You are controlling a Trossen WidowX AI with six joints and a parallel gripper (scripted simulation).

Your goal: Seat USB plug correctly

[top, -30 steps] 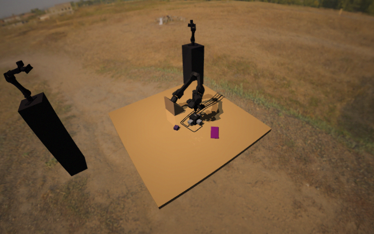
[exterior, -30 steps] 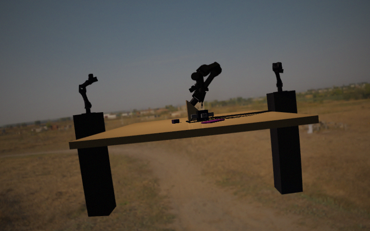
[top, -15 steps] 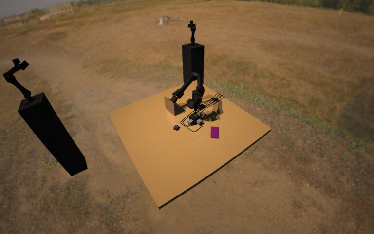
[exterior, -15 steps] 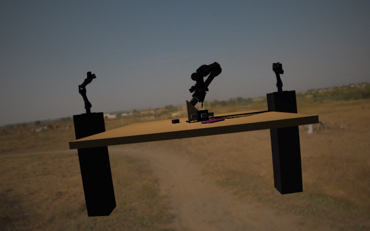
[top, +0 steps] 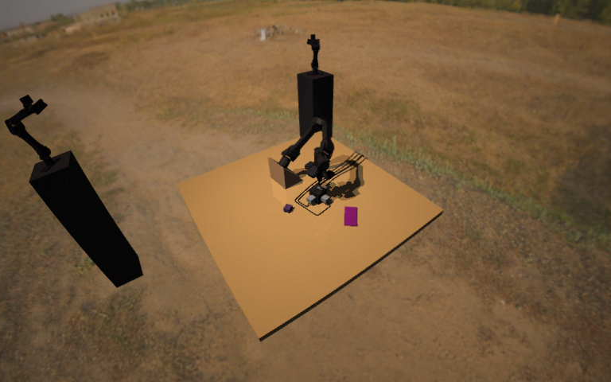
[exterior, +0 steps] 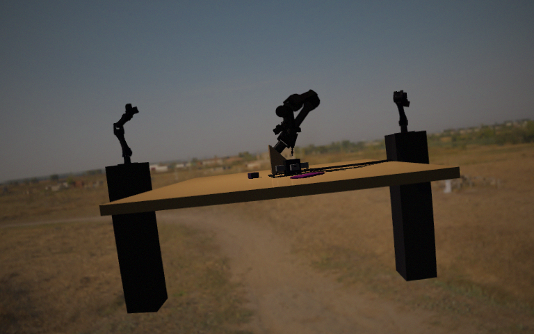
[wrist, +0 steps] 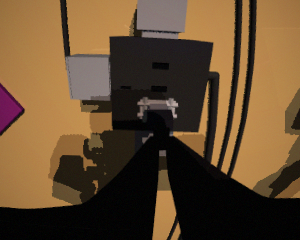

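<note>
My gripper tip is 6 cm above the USB socket. Also, from my gripper tip: magenta card: 24 cm ahead, 4 cm to the left, 13 cm below; then USB plug: 2 cm below; then purple block: 3 cm behind, 22 cm to the right, 12 cm below.
</note>
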